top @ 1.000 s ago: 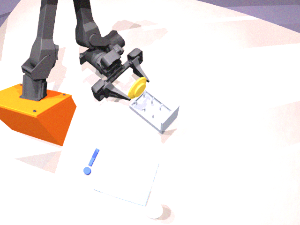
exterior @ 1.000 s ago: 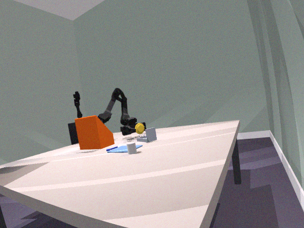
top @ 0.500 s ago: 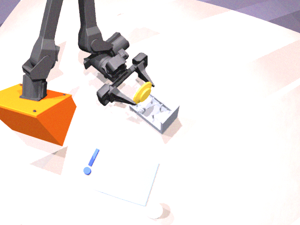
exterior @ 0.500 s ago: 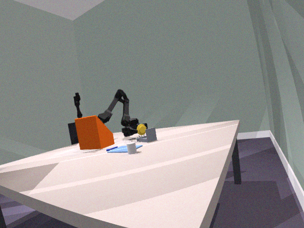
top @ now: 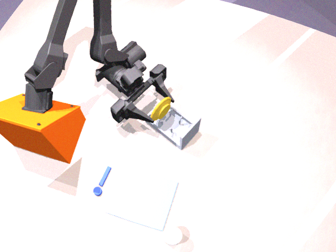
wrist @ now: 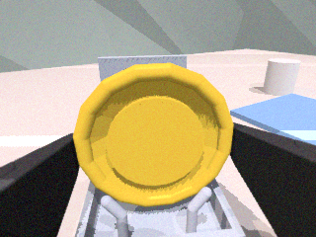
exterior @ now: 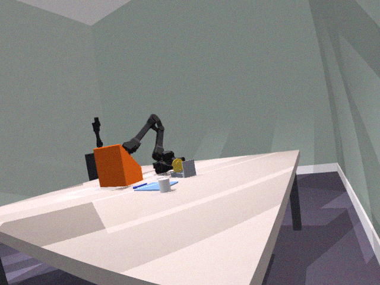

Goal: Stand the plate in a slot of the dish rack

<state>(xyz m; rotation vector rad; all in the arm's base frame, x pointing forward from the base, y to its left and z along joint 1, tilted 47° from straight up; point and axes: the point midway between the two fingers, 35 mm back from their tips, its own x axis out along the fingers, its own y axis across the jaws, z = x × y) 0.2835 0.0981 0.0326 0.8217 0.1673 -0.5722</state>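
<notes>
The yellow plate is 1 cm behind my gripper tip. Round my gripper tip: grey dish rack (2 cm ahead, 1 cm to the right, 3 cm below); pale blue mat (2 cm behind, 22 cm to the right, 5 cm below); white cup (7 cm ahead, 30 cm to the right, 3 cm below).
</notes>
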